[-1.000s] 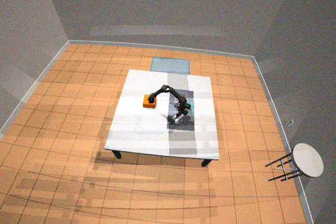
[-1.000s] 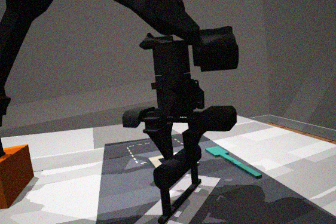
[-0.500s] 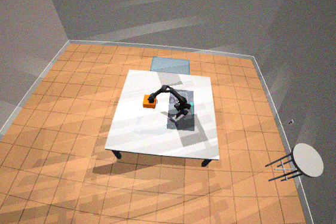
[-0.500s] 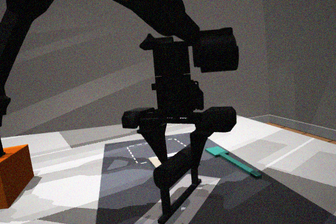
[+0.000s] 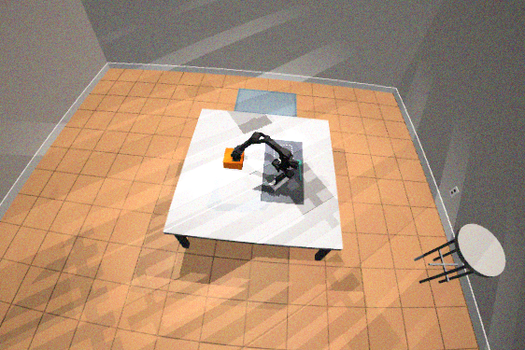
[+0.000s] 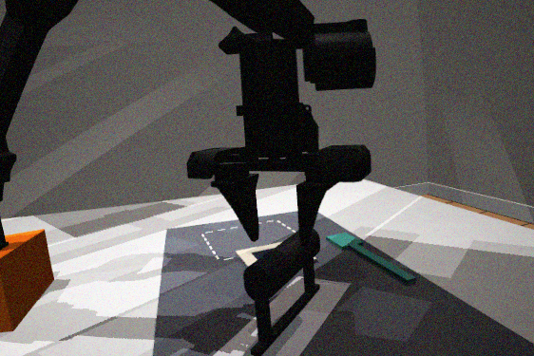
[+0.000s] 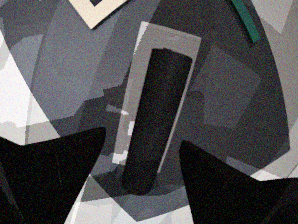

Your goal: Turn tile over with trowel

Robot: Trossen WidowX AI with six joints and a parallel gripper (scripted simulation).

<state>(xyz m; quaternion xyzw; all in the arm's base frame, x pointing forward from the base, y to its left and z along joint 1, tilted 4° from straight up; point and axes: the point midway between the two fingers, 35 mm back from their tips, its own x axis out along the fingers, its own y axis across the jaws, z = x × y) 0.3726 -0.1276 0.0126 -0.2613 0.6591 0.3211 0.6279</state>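
Right now the dark mat is 3 cm ahead of my gripper tip, 11 cm to the left of it and 11 cm below it. Also, from my gripper tip: teal strip (17 cm ahead, 13 cm to the left, 9 cm below); then cream tile (4 cm ahead, 18 cm to the left, 9 cm below).
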